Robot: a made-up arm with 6 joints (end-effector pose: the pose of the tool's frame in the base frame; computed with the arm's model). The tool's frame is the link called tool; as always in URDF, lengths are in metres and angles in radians. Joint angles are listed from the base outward.
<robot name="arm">
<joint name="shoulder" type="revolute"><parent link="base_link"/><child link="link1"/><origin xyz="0 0 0.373" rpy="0 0 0"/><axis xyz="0 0 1"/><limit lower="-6.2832" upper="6.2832"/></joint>
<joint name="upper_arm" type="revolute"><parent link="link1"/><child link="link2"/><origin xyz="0 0 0" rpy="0 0 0"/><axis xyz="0 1 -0.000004"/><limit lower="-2.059" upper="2.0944"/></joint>
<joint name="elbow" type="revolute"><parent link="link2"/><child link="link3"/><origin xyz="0.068 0 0.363" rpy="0 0 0"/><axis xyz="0 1 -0.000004"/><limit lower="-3.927" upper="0.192"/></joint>
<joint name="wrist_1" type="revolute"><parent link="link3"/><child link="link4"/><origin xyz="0.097 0 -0.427" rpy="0 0 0"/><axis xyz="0 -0.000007 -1"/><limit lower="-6.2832" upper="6.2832"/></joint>
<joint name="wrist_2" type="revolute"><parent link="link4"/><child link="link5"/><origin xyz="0 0 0" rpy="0 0 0"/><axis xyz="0 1 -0.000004"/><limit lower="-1.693" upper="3.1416"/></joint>
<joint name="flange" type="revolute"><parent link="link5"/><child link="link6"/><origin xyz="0.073 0 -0.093" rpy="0 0 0"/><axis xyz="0 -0.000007 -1"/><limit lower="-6.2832" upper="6.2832"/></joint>
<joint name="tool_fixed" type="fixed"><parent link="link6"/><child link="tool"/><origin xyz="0 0 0" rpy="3.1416 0 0"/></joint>
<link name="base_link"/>
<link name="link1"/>
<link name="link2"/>
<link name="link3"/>
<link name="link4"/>
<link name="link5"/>
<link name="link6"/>
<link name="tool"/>
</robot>
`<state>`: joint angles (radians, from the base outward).
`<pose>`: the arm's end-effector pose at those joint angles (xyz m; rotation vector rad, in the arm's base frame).
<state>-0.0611 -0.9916 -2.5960 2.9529 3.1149 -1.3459</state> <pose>-0.5640 0.0487 0.8579 -1.4474 2.3681 -0.3326</pose>
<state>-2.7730 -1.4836 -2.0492 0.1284 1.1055 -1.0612</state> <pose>0.5646 0.2112 0.9480 0.5424 -0.4868 -0.5661</pose>
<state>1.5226 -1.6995 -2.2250 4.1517 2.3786 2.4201</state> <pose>0.0619 -0.7748 0.5723 0.1787 2.4823 0.3696</pose>
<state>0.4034 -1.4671 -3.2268 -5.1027 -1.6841 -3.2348</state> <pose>-0.6135 -0.3465 0.3556 -0.6979 2.3181 -1.5813</pose>
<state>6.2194 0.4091 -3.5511 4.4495 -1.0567 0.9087</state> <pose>0.1469 0.1037 1.0881 -0.2123 1.2515 1.9143</pose>
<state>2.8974 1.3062 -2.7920 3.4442 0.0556 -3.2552</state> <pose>-0.8713 0.1963 0.3901 -0.3567 -1.5628 -0.0564</pose>
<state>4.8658 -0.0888 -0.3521 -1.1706 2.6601 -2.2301</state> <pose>-0.0604 -0.2590 0.4219 -0.7056 -0.3292 0.7301</pose>
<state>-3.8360 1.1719 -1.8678 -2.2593 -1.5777 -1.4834</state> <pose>-0.5197 0.3398 0.2046 1.9743 0.3559 -0.3940</pose>
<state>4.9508 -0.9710 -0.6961 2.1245 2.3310 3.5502</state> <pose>0.1297 -0.1098 0.8322 0.3284 1.5943 2.1720</pose>
